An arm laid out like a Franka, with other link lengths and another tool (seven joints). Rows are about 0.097 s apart.
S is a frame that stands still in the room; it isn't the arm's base.
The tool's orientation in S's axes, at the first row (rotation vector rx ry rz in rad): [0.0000, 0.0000, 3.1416]
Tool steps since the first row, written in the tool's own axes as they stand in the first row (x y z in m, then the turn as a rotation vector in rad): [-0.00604, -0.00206, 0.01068, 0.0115, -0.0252, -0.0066]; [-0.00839, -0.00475, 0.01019, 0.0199, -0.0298, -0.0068]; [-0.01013, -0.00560, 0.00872, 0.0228, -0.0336, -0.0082]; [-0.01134, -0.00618, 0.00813, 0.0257, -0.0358, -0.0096]
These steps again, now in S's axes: [0.00604, 0.00206, 0.01068, -0.0115, 0.0252, -0.0066]; [0.00839, 0.00475, 0.01019, -0.0199, 0.0298, -0.0068]; [0.01013, 0.00560, 0.00872, -0.0228, 0.0336, -0.0082]; [0.01134, 0.00618, 0.00813, -0.0257, 0.0358, -0.0096]
